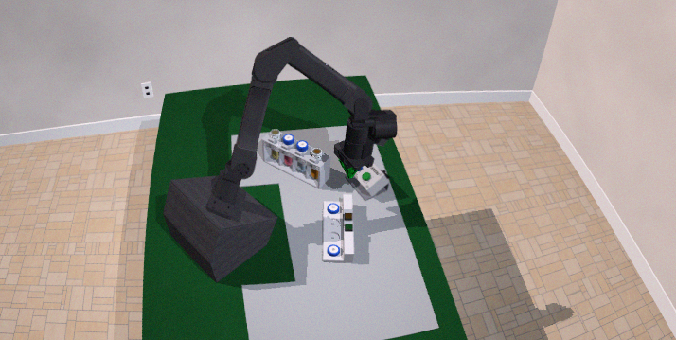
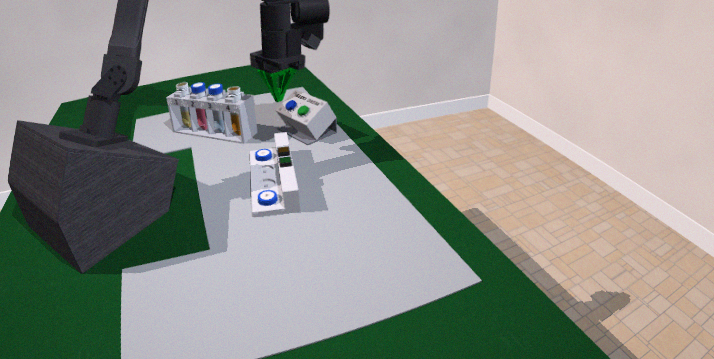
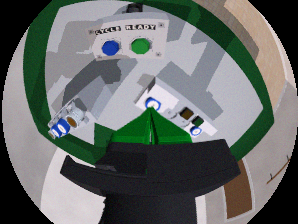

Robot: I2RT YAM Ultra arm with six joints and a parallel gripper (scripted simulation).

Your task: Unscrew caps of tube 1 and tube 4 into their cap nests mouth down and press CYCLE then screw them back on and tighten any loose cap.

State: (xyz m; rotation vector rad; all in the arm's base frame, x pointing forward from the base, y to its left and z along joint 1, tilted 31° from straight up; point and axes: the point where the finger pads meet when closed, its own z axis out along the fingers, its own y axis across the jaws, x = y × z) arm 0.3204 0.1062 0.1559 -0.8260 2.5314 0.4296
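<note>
Right now the blue key is 2 cm ahead of my hand, 10 cm to the left of it and 6 cm below it. The rest, counted from my hand: green key (5 cm ahead, 6 cm to the left, 6 cm below).
</note>
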